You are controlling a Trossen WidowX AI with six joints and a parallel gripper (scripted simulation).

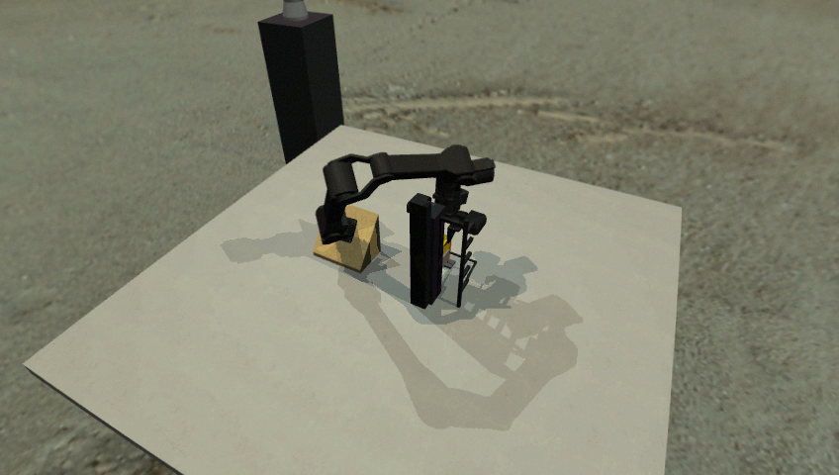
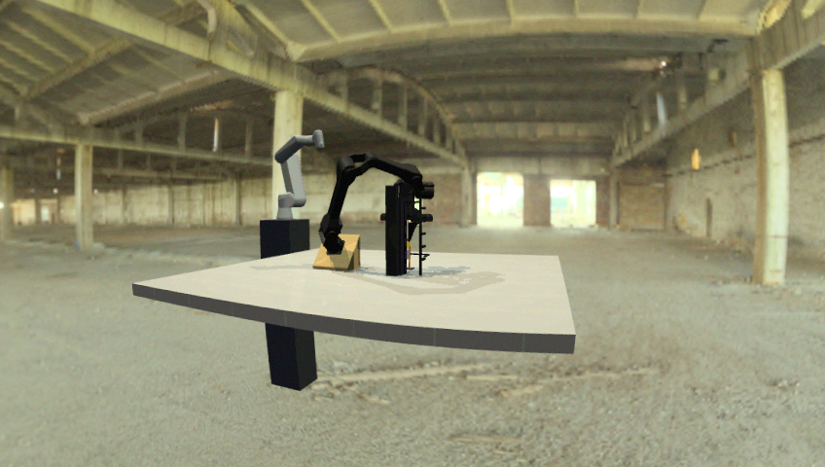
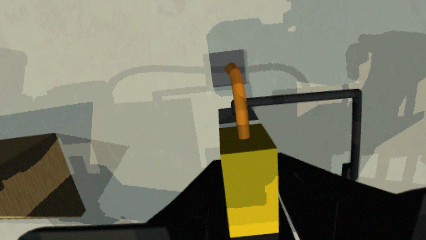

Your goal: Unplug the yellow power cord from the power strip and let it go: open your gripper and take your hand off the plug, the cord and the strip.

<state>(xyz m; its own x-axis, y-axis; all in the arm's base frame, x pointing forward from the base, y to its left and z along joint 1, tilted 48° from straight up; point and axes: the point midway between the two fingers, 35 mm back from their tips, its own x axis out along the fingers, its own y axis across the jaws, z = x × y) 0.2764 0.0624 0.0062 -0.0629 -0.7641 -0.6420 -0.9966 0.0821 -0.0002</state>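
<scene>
Right now the yellow plug is 30 mm to the right of my gripper tip.
</scene>
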